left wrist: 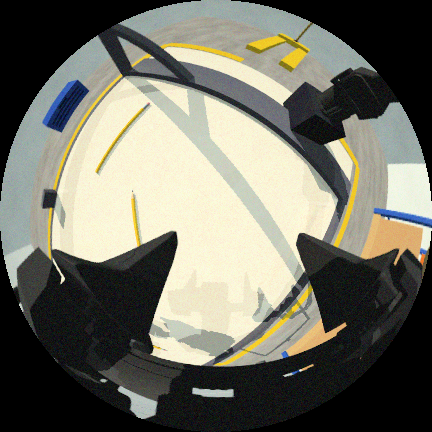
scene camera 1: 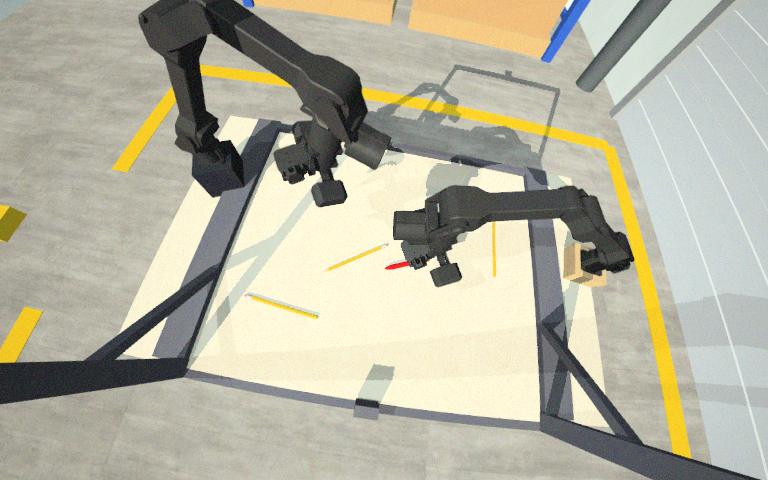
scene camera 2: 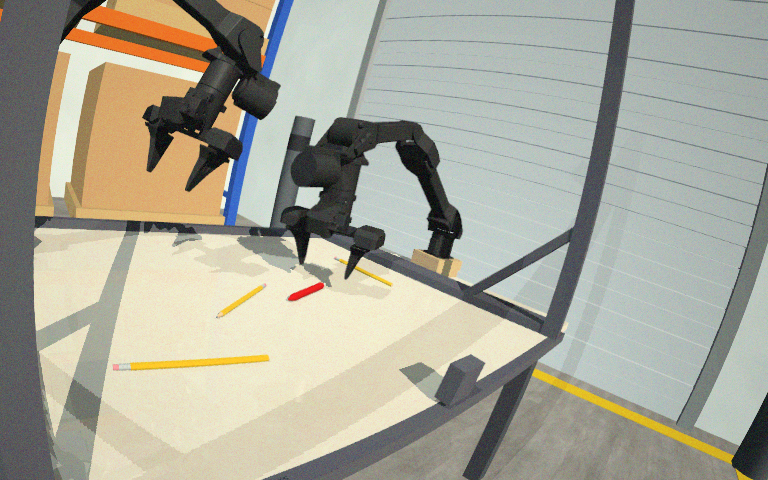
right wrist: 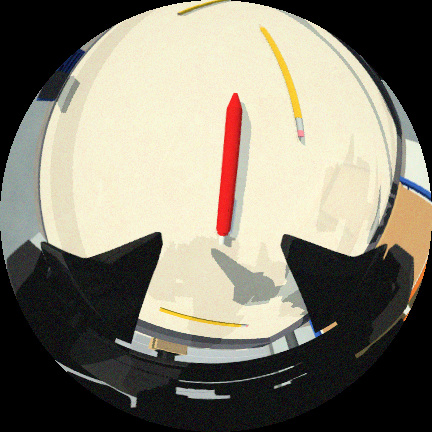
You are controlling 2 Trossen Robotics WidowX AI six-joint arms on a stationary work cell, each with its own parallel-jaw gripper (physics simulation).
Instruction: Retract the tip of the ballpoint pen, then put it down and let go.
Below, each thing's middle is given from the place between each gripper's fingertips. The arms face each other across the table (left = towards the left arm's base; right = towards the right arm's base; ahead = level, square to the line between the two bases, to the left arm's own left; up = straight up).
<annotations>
The red ballpoint pen [right wrist: 226, 209] is 40 mm to the left of my right hand, 30 mm below it and 20 mm behind it. From my right hand the other things lie so: tan block [scene camera 1: 572, 271] 460 mm to the right, 100 mm ahead, 10 mm below; grey block [scene camera 2: 461, 375] 370 mm behind, 70 mm to the left, 10 mm below; yellow pencil [right wrist: 293, 97] 180 mm to the left, 40 mm behind, 30 mm below.
The yellow pencil lies 160 mm below my left hand, 130 mm to the right of it and 90 mm behind it. Round my left hand: tan block (770 mm to the right, 140 mm below, 40 mm ahead); then grey block (430 mm behind, 240 mm to the right, 130 mm below); then red ballpoint pen (270 mm to the right, 150 mm below, 80 mm behind).
</annotations>
